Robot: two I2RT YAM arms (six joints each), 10 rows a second.
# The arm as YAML. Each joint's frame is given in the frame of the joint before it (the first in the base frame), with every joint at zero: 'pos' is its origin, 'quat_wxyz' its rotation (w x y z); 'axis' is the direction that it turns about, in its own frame. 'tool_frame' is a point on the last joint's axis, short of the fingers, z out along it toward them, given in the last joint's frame.
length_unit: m
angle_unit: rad
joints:
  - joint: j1
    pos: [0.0, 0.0, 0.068]
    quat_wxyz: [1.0, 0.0, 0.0, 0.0]
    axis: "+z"
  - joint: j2
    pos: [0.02, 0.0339, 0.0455]
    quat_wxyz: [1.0, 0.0, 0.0, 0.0]
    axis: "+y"
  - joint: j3
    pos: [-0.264, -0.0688, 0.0]
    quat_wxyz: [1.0, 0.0, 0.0, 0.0]
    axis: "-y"
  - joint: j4
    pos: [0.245, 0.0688, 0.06]
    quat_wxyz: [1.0, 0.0, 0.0, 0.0]
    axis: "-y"
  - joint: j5
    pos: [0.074, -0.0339, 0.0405]
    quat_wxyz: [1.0, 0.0, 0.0, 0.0]
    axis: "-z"
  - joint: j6
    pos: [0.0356, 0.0, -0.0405]
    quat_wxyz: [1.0, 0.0, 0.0, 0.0]
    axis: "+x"
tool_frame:
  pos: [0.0, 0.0, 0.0]
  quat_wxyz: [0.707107, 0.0, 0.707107, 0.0]
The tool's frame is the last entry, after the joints.
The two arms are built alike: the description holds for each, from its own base.
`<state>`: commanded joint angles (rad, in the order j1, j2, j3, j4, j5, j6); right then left.
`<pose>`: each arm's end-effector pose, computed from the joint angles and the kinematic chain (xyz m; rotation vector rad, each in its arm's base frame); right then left.
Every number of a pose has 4 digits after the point. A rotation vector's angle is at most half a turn.
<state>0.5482 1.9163 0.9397 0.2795 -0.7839 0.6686 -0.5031 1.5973 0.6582 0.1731 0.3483 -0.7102</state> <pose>0.3047 0.2155 0.1288 -0.3236 2.4666 1.4804 0.2548 -0.1541 0.1406 -0.0722 2.5044 -0.9674</pose>
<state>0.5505 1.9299 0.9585 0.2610 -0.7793 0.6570 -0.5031 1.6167 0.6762 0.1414 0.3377 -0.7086</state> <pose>0.3072 0.2179 0.1274 -0.3312 2.4757 1.4692 0.2572 -0.1550 0.1375 -0.0853 2.5355 -0.9401</pose>
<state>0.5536 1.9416 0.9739 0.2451 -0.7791 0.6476 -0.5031 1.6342 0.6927 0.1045 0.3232 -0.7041</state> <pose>0.3089 0.2203 0.1261 -0.3407 2.4847 1.4644 0.2588 -0.1553 0.1342 -0.0975 2.5699 -0.9044</pose>
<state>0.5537 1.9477 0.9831 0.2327 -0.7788 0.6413 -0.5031 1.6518 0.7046 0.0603 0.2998 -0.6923</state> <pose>0.3100 0.2211 0.1254 -0.3439 2.4915 1.4600 0.2590 -0.1545 0.1291 -0.1069 2.6127 -0.8490</pose>
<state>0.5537 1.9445 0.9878 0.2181 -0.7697 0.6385 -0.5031 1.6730 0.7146 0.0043 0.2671 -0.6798</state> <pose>0.3104 0.2210 0.1266 -0.3385 2.4978 1.4472 0.2579 -0.1526 0.1218 -0.1218 2.6697 -0.7720</pose>
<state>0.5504 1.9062 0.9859 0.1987 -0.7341 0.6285 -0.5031 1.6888 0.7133 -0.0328 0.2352 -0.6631</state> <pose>0.3100 0.2182 0.1378 -0.3313 2.4750 1.4046 0.2554 -0.1500 0.1146 -0.1245 2.7125 -0.6993</pose>
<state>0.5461 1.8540 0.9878 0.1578 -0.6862 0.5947 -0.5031 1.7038 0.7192 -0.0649 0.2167 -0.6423</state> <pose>0.3090 0.2142 0.1531 -0.3410 2.4448 1.3375 0.2545 -0.1488 0.1099 -0.1115 2.7452 -0.6480</pose>
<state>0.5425 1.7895 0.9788 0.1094 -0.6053 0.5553 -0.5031 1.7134 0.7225 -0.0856 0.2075 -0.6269</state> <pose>0.3051 0.2076 0.1683 -0.3351 2.4198 1.2297 0.2537 -0.1480 0.1069 -0.0987 2.7672 -0.6173</pose>
